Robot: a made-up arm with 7 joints.
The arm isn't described. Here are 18 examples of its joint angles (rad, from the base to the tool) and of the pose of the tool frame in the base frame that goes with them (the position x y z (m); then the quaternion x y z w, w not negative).
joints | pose
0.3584 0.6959 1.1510 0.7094 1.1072 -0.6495 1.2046 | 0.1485 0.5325 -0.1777 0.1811 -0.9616 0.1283 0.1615
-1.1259 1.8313 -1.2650 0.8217 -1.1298 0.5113 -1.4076 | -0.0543 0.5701 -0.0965 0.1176 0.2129 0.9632 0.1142
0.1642 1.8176 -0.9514 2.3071 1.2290 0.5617 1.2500 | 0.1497 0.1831 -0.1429 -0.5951 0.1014 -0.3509 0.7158
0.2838 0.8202 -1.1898 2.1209 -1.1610 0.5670 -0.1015 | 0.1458 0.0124 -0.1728 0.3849 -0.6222 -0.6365 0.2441
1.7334 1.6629 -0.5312 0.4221 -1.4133 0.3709 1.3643 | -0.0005 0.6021 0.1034 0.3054 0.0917 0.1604 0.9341
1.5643 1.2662 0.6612 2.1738 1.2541 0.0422 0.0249 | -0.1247 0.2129 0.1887 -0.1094 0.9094 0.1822 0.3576
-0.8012 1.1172 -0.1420 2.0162 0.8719 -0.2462 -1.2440 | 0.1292 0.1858 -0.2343 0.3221 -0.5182 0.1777 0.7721
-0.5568 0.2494 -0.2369 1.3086 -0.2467 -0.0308 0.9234 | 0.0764 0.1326 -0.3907 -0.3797 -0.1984 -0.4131 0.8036
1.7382 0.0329 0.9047 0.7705 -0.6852 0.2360 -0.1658 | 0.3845 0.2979 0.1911 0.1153 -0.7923 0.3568 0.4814
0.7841 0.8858 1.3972 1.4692 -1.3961 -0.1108 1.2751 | -0.0132 0.4897 0.0836 0.5258 -0.3629 0.0490 0.7677
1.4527 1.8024 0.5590 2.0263 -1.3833 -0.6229 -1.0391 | -0.1258 0.1741 0.2365 -0.7061 -0.0606 0.1907 0.6792
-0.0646 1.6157 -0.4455 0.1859 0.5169 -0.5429 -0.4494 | 0.0480 0.6196 -0.0040 0.7825 -0.2975 -0.1777 0.5173
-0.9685 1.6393 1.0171 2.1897 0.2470 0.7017 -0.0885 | 0.2371 0.1535 0.0128 0.4629 -0.5247 -0.4571 0.5491
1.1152 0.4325 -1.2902 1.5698 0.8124 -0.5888 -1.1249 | 0.3104 -0.0384 -0.0630 -0.1576 -0.8677 0.1355 0.4515
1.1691 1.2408 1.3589 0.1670 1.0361 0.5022 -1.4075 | 0.1104 0.6085 -0.0359 -0.2387 -0.0952 0.9190 0.2990
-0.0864 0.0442 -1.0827 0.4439 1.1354 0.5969 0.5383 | 0.0171 0.0373 -0.4776 -0.4235 0.2324 0.0418 0.8746
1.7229 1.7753 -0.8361 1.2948 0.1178 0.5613 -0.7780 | 0.1137 0.4497 0.2060 0.8466 -0.3957 0.2935 0.2013
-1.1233 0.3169 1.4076 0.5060 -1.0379 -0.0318 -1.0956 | -0.3469 0.4012 -0.1917 0.7814 0.2800 -0.2562 0.4954
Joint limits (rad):
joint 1: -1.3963..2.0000
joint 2: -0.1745..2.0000
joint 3: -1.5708..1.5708
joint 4: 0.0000..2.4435
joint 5: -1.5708..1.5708
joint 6: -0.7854..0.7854
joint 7: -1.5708..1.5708
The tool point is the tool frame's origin. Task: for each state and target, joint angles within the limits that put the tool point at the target. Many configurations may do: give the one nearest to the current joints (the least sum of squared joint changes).
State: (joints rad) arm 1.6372 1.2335 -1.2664 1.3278 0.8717 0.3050 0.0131
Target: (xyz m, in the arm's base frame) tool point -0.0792 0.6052 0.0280
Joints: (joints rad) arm 1.7178 1.9653 -1.2431 0.4363 0.8717 0.3050 0.0131
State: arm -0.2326 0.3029 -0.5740 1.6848 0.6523 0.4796 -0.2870
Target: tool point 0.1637 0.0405 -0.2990
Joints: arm -0.2851 0.3302 -0.5828 1.6014 0.6523 0.4796 -0.2870
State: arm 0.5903 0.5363 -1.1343 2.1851 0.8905 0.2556 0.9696
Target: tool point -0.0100 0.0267 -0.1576
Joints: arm -0.0634 1.0742 -1.5708 2.4417 0.8905 0.2556 0.9696
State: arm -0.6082 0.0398 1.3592 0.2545 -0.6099 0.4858 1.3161
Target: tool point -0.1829 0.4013 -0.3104
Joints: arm -0.6414 0.1558 1.3918 0.8647 -0.6099 0.4858 1.3161
